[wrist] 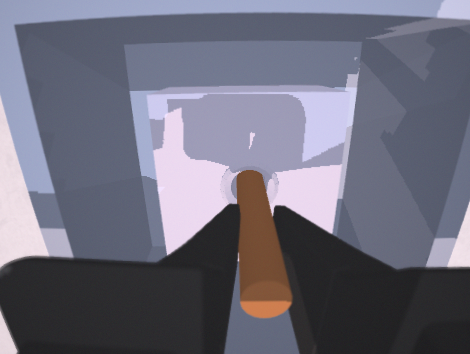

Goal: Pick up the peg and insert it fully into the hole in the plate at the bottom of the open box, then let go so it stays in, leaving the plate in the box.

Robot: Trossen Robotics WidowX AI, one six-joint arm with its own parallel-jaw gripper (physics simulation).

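Places are measured from the arm's base along level axes (x ahead, y left, z up), in millimetres.
Pixels of known places: gripper, fingertip midpoint: (255, 215).
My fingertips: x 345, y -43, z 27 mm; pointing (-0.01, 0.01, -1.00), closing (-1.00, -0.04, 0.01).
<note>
For each thing: its middle in the pictures, then the offset to it from my fingertips. "spot": a spot on its surface instead.
- brown round peg, body centre: (255, 220) 0 mm ahead, 2 mm left, 0 mm up
- hole, surface spot: (226, 186) spot: 12 mm ahead, 0 mm left, 27 mm down
- pale pink plate, body centre: (246, 170) 1 mm ahead, 1 mm left, 53 mm down
- blue-grey open box, body centre: (248, 180) 1 mm ahead, 1 mm left, 38 mm down
A brown round peg (257, 235) is held between the two black fingers, running away from the camera with its near end low in the view. My gripper (255, 215) is shut on the peg. The far end of the peg overlaps the ring-shaped rim of the hole (226, 186) in the pale pink plate (195, 200). Part of the dark hole shows left of the peg. Whether the tip is above the hole or inside it is hard to tell. The plate lies at the bottom of the blue-grey open box (240, 65).
The box walls stand around the plate: the far wall at the top of the view, the left wall (95, 150) and the right wall (395, 150) on either side. Shadows fall on the plate's far part. Pale ground shows outside the box at both edges.
</note>
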